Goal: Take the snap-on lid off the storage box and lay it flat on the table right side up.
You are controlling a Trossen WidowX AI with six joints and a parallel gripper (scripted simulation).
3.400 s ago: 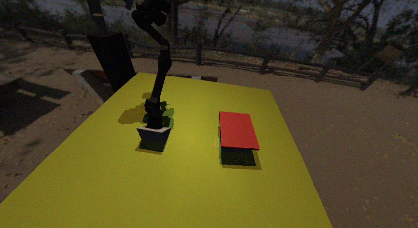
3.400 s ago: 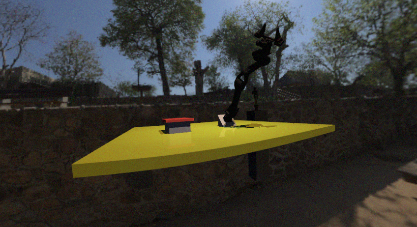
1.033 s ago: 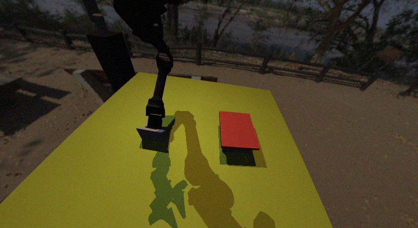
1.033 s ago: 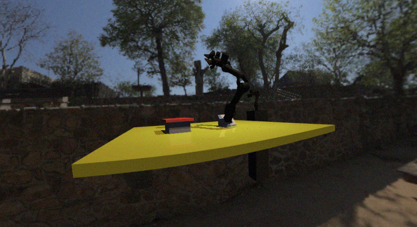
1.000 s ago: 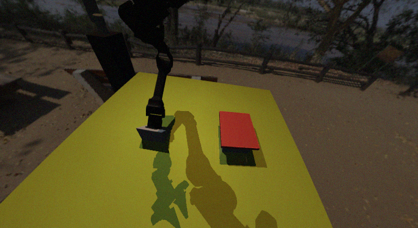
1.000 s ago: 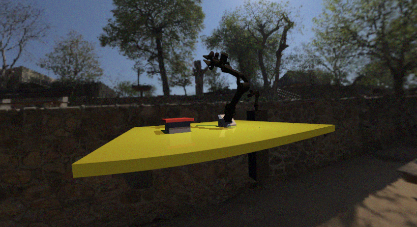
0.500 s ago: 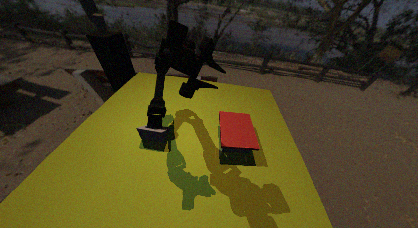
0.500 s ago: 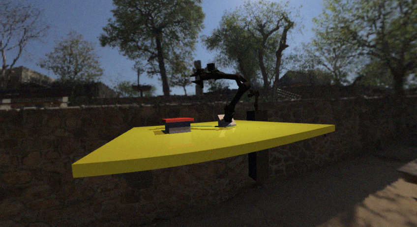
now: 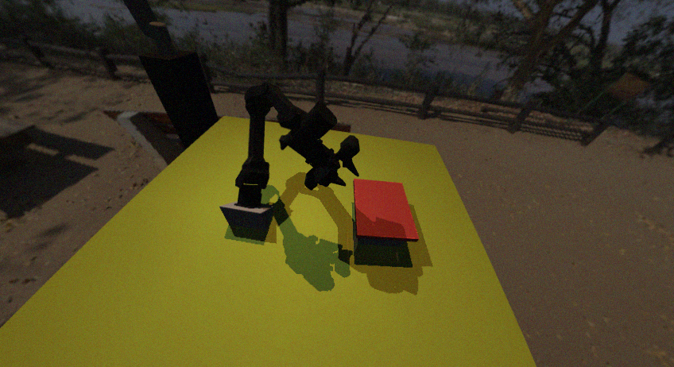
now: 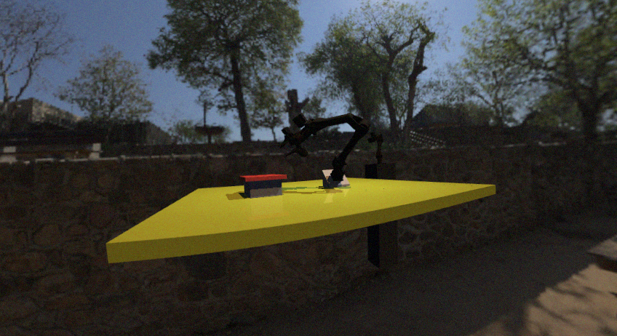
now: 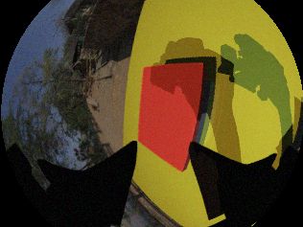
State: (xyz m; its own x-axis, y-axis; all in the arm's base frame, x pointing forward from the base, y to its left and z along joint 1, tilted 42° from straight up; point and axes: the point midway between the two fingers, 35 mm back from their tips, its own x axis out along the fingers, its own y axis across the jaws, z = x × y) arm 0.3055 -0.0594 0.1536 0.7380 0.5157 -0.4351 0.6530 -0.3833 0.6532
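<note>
Now: gripper tip 12 cm short of the red lid, 3 cm to the right of it and 12 cm above it. From my gripper tip the other things lie so: storage box 12 cm ahead, 3 cm to the left, 16 cm below.
</note>
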